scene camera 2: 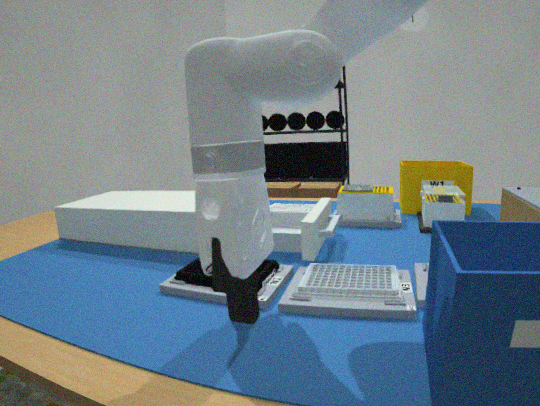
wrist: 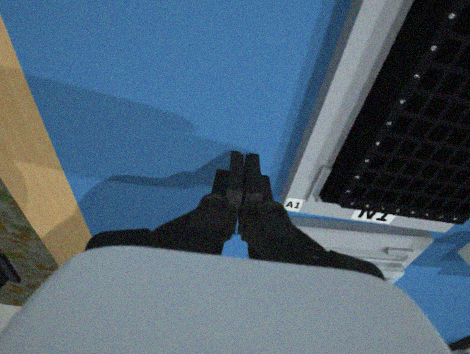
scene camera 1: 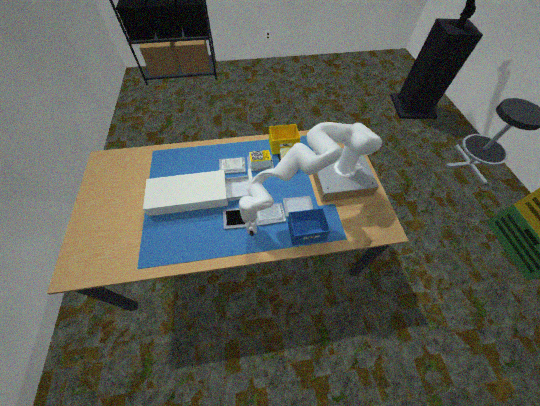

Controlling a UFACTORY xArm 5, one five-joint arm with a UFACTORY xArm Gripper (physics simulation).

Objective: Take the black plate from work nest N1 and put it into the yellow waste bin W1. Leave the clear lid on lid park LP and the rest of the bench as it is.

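The black plate lies in the grey work nest N1. My gripper is shut and empty, pointing down low over the blue mat, beside the nest's A1 corner and apart from the plate. In the scene camera 2 view the gripper hides part of the plate and nest. The yellow waste bin W1 stands at the far edge of the mat. I cannot tell the clear lid and lid park LP for certain.
Nest N3 holds a pale plate beside N1. A blue bin stands beyond it. A long white housing lies behind N1. A yellow-topped box stands near W1.
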